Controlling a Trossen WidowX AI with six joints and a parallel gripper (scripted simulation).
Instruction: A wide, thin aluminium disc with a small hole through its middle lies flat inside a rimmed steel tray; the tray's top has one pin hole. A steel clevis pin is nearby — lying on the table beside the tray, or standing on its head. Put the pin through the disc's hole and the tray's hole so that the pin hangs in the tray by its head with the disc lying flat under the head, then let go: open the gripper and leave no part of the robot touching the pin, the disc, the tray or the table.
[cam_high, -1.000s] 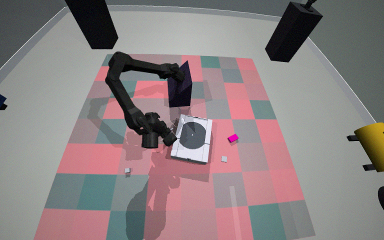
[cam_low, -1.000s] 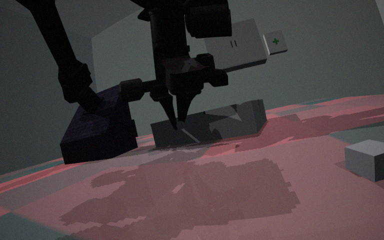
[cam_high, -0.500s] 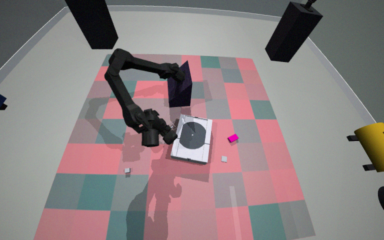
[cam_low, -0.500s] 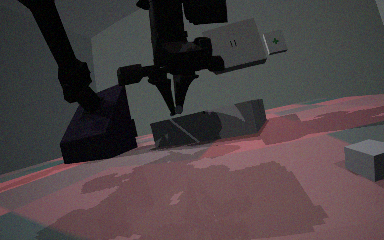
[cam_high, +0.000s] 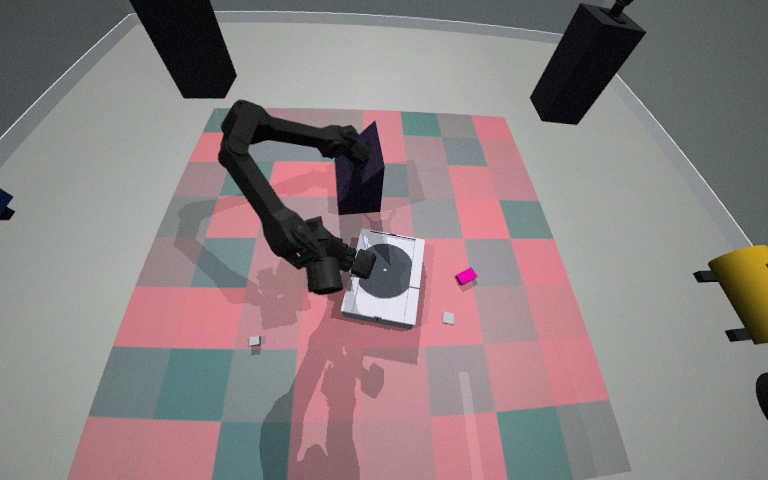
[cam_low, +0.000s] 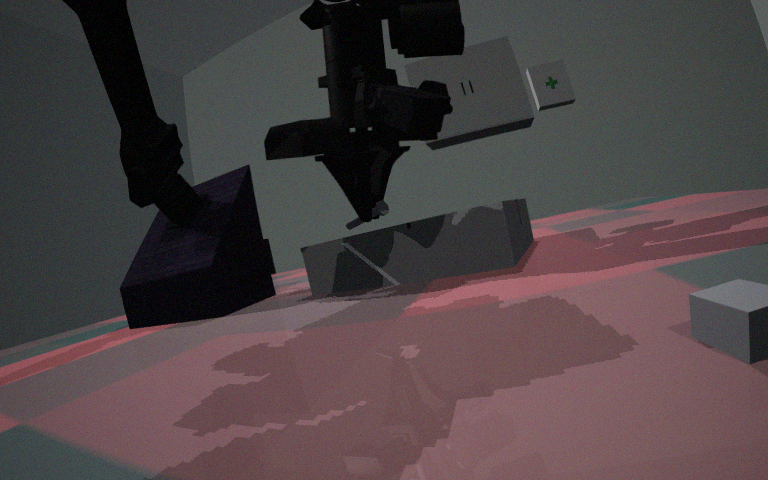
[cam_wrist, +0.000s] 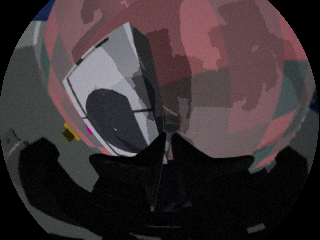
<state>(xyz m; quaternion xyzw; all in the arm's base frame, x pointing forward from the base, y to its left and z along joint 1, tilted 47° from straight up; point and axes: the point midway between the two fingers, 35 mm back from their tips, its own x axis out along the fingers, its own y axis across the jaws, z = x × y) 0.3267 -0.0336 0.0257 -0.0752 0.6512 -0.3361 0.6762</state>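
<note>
Right now my gripper tip is 110 mm to the right of the dark aluminium disc, 10 mm short of it and 10 mm above it. Round my gripper tip: steel clevis pin: 10 mm behind; grey cube: 220 mm to the right, 200 mm ahead, 60 mm below; steel tray: 110 mm to the left, 30 mm below, 20 mm ahead.
</note>
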